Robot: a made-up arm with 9 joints.
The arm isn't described. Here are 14 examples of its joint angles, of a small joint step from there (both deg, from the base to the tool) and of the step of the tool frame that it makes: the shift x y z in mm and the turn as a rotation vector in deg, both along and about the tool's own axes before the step.
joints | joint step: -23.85 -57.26 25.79 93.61 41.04 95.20 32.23 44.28 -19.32 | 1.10 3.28 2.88 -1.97 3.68 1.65 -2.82 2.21 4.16
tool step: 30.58 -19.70 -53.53 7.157 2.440 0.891
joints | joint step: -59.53 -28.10 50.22 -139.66 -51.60 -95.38 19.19 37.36 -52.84 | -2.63 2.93 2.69 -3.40 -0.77 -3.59 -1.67 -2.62 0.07
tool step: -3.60 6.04 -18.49 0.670 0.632 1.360
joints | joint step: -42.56 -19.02 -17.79 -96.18 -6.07 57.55 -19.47 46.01 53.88 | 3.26 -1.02 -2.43 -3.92 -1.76 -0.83 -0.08 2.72 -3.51
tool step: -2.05 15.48 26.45 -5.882 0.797 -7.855
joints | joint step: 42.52 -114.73 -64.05 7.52 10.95 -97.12 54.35 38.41 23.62 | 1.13 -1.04 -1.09 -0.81 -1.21 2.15 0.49 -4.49 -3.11
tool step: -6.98 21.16 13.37 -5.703 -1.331 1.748
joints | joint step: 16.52 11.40 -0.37 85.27 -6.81 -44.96 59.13 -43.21 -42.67 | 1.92 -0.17 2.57 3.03 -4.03 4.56 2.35 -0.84 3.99
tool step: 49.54 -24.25 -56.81 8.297 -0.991 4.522
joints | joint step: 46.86 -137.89 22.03 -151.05 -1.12 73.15 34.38 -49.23 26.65 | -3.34 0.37 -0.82 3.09 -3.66 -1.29 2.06 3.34 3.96
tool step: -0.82 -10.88 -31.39 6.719 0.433 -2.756
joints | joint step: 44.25 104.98 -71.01 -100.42 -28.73 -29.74 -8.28 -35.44 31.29 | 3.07 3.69 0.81 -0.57 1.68 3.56 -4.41 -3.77 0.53
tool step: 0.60 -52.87 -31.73 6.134 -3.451 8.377
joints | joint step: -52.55 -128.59 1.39 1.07 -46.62 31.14 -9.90 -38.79 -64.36 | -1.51 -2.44 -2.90 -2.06 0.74 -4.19 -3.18 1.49 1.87
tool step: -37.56 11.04 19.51 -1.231 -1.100 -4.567
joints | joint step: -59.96 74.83 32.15 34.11 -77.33 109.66 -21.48 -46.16 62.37 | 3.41 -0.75 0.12 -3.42 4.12 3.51 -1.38 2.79 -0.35
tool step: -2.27 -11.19 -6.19 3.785 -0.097 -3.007
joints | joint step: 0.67 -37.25 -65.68 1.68 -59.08 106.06 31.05 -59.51 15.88 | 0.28 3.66 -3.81 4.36 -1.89 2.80 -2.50 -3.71 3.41
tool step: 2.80 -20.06 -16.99 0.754 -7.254 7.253
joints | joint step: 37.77 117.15 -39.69 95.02 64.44 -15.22 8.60 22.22 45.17 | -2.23 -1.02 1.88 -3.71 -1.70 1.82 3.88 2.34 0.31
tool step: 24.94 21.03 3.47 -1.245 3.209 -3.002
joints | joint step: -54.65 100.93 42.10 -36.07 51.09 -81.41 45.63 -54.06 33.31 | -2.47 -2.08 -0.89 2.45 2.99 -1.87 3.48 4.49 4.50
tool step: 30.95 12.94 5.99 4.162 6.196 -5.563
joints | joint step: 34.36 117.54 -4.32 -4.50 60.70 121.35 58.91 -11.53 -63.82 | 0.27 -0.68 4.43 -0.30 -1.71 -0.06 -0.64 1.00 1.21
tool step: 22.32 -3.71 -9.51 1.158 -3.246 1.306
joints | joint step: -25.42 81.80 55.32 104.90 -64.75 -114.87 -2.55 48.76 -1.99 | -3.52 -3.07 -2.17 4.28 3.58 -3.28 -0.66 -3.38 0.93
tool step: -120.33 13.55 -22.35 0.302 -7.385 -8.012
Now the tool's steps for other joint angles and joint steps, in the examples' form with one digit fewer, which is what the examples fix.
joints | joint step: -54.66 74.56 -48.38 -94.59 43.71 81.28 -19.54 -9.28 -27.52 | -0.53 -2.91 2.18 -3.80 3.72 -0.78 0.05 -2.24 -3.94
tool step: -16.7 7.8 7.2 -2.54 1.33 -1.11
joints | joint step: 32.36 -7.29 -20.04 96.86 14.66 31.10 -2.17 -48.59 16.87 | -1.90 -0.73 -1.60 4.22 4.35 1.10 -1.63 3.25 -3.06
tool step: 4.6 -2.3 20.2 -0.91 4.82 -5.03
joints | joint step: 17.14 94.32 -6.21 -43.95 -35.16 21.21 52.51 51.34 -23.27 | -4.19 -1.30 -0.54 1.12 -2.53 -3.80 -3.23 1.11 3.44
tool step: -90.1 4.6 -20.0 3.62 -8.46 -1.95
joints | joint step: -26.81 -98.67 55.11 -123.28 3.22 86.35 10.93 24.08 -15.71 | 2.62 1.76 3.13 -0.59 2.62 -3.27 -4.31 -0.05 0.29
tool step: -17.6 9.2 -3.0 0.56 -2.83 -0.16
